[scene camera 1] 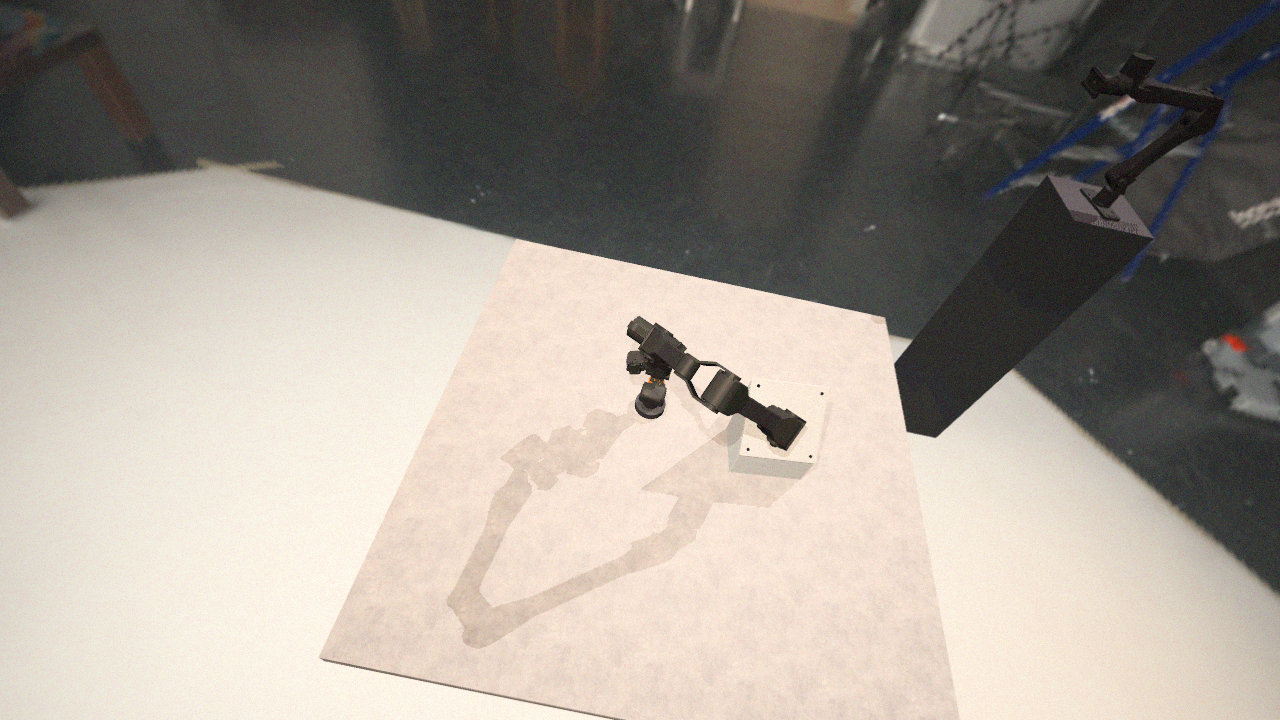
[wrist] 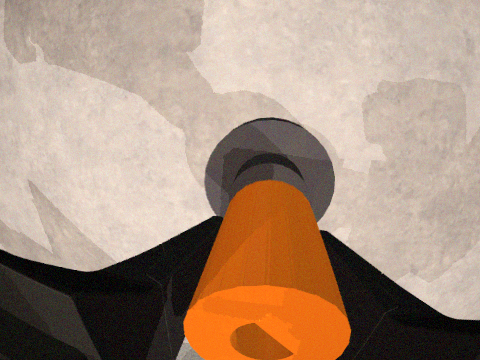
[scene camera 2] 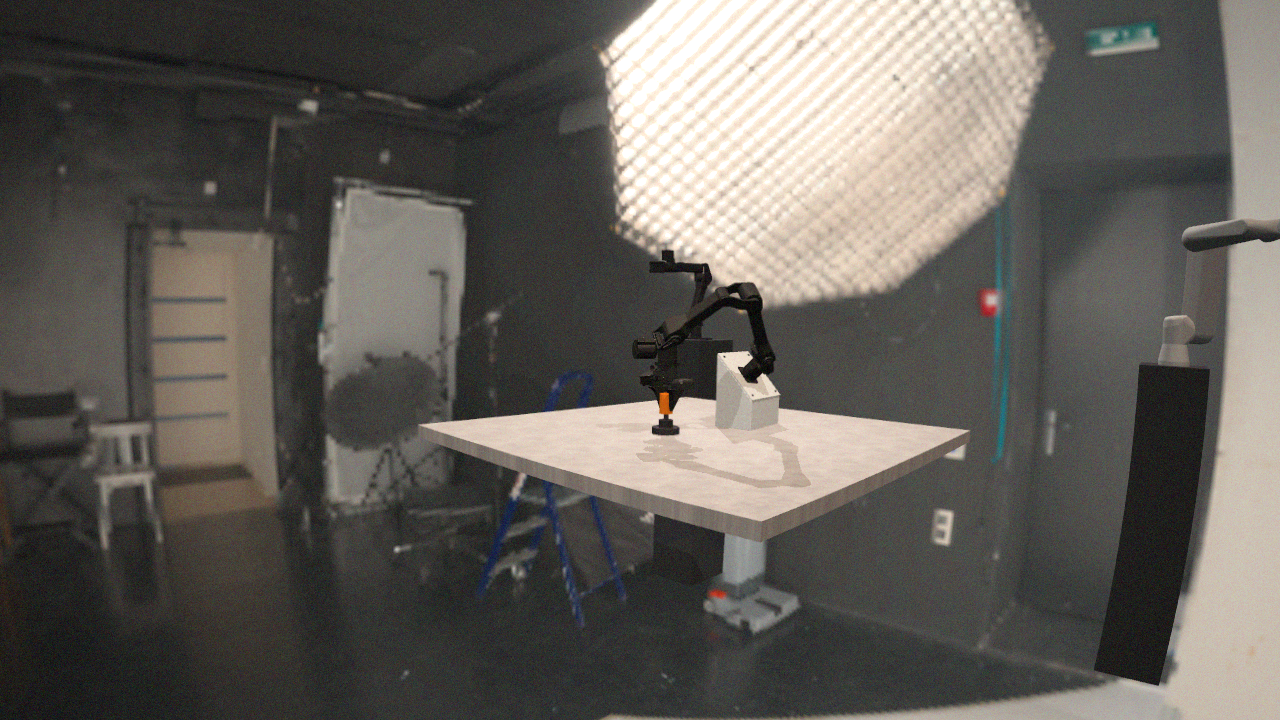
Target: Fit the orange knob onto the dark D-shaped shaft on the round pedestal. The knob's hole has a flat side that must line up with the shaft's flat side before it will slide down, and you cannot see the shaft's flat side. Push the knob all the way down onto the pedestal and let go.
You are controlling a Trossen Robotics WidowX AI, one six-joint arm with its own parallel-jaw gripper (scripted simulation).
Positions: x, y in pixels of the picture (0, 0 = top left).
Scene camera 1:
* my gripper: 654, 391
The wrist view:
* my gripper: 268, 232
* orange knob: 268, 281, held by my gripper
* pedestal: 269, 148
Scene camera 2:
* my gripper: 666, 410
